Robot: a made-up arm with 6 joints. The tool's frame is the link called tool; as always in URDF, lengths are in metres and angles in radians.
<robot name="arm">
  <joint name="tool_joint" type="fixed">
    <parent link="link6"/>
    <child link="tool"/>
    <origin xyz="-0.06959 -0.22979 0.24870" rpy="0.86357 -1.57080 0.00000"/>
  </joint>
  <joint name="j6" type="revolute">
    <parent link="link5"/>
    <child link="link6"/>
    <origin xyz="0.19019 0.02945 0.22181" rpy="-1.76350 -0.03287 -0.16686"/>
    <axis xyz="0 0 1"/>
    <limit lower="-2.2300" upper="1.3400" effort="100" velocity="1.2"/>
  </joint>
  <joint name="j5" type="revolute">
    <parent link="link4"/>
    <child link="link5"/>
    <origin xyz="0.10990 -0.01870 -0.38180" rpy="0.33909 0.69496 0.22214"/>
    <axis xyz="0 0 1"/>
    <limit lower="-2.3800" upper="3.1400" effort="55" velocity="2.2"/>
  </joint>
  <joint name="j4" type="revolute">
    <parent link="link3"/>
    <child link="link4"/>
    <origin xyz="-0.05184 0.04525 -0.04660" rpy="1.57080 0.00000 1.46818"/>
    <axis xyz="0 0 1"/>
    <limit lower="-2.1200" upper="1.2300" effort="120" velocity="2.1"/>
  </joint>
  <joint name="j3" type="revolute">
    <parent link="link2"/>
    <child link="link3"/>
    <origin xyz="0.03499 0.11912 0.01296" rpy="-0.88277 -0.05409 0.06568"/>
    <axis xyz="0 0 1"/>
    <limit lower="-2.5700" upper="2.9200" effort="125" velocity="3.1"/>
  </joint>
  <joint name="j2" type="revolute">
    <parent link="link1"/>
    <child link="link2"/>
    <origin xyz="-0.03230 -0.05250 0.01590" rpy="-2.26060 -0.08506 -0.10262"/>
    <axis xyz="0 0 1"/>
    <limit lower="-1.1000" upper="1.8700" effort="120" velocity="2.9"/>
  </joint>
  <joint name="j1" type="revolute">
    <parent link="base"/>
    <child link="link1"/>
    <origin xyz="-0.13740 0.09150 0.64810" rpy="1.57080 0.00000 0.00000"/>
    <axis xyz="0 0 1"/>
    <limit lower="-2.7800" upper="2.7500" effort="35" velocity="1.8"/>
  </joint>
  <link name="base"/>
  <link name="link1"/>
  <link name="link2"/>
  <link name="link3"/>
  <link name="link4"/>
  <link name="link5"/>
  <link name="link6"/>
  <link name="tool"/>
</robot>
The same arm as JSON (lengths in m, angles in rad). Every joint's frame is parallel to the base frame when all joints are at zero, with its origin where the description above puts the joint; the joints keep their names.
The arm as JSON. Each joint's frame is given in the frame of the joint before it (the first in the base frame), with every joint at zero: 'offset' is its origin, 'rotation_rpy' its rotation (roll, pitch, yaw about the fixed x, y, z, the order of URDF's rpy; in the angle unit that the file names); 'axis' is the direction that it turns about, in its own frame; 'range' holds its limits. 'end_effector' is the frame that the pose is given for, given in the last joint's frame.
{"length_unit": "m", "angle_unit": "rad", "chain": [{"id": "j1", "offset": [-0.1374, 0.0915, 0.6481], "rotation_rpy": [0.0, 0.0, 0.0], "axis": "-y", "range": [-2.78, 2.75]}, {"id": "j2", "offset": [-0.0323, -0.0159, -0.0525], "rotation_rpy": [0.0, 0.0, 0.0], "axis": [0.132796, 0.634082, 0.761778], "range": [-1.1, 1.87]}, {"id": "j3", "offset": [0.0364, 0.0968, -0.0699], "rotation_rpy": [0.0, 0.0, 0.0], "axis": "+y", "range": [-2.57, 2.92]}, {"id": "j4", "offset": [-0.0562, -0.0466, -0.0397], "rotation_rpy": [0.0, 0.0, 0.0], "axis": "+x", "range": [-2.12, 1.23]}, {"id": "j5", "offset": [-0.3818, -0.0187, -0.1099], "rotation_rpy": [0.0, 0.0, 0.0], "axis": [0.724341, -0.191411, -0.662338], "range": [-2.38, 3.14]}, {"id": "j6", "offset": [0.0464, 0.0182, -0.2894], "rotation_rpy": [0.0, 0.0, 0.0], "axis": "+y", "range": [-2.23, 1.34]}], "end_effector": {"offset": [0.2199, 0.2487, -0.0964], "rotation_rpy": [1.5708, 0.0, 1.5708]}}
